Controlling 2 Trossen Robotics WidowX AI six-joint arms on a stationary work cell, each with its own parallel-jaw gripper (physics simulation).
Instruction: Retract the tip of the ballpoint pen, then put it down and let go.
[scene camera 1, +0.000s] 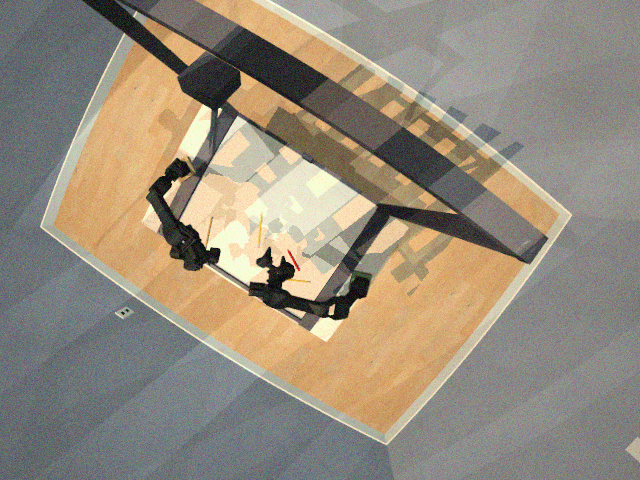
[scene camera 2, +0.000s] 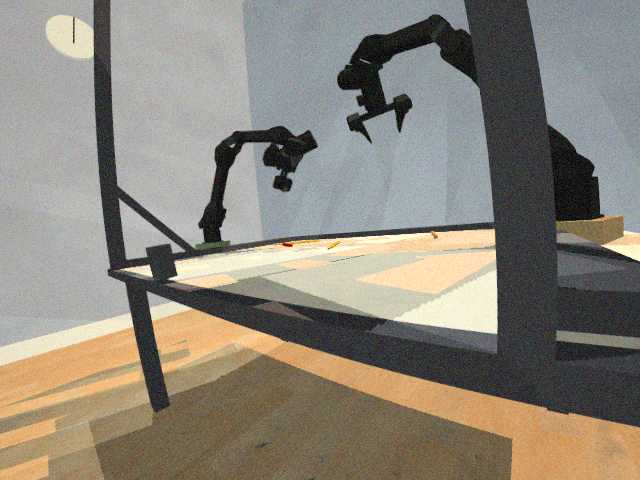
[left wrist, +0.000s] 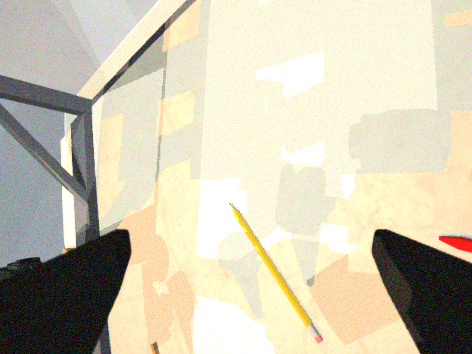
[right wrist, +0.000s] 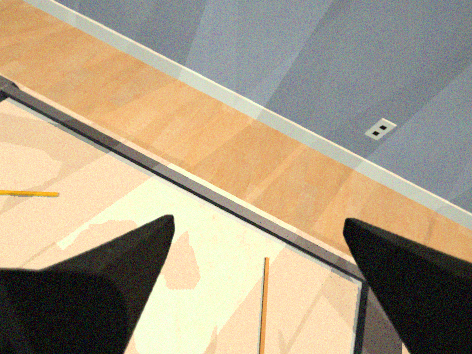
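Pixels of known places: left gripper, fingertip midpoint: (scene camera 1: 276, 251) (scene camera 2: 288, 179) (left wrist: 252, 241); right gripper, fingertip midpoint: (scene camera 2: 385, 137) (right wrist: 258, 224); left arm's base at its link origin: (scene camera 1: 360, 283) (scene camera 2: 212, 242); right arm's base at its link origin: (scene camera 1: 183, 169) (scene camera 2: 572, 219).
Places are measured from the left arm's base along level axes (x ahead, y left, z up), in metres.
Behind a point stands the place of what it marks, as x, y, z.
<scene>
A slim red pen (scene camera 1: 293, 259) @[0.359, -0.038, -0.029] (scene camera 2: 287, 244) @[0.366, -0.049, -0.031] lies on the table; its end shows at the right edge of the left wrist view (left wrist: 457, 243) @[0.391, -0.071, -0.028]. Whether its tip is out is too small to tell. My left gripper (scene camera 1: 275, 253) @[0.422, -0.110, 0.172] (left wrist: 252, 241) @[0.422, -0.110, 0.172] is open and empty above the table, to the left of the pen in scene camera 1. My right gripper (scene camera 2: 385, 137) @[0.720, -0.012, 0.275] (right wrist: 258, 224) @[0.720, -0.012, 0.275] is open and empty, high above the table and farther from the pen.
A yellow pencil (scene camera 1: 260, 230) @[0.555, -0.149, -0.033] (left wrist: 272, 270) @[0.556, -0.144, -0.031], a second yellow stick (scene camera 1: 300, 280) @[0.302, 0.065, -0.033] (right wrist: 30, 193) @[0.396, 0.077, -0.032] and an orange-brown stick (scene camera 1: 209, 232) @[0.823, -0.080, -0.033] (scene camera 2: 434, 234) @[0.826, -0.106, -0.033] (right wrist: 264, 305) @[0.828, -0.068, -0.031] lie on the table. Dark frame posts (scene camera 2: 516, 206) @[0.782, -0.711, 0.021] and beams (scene camera 1: 279, 64) @[0.331, -0.522, 1.002] surround the table.
</scene>
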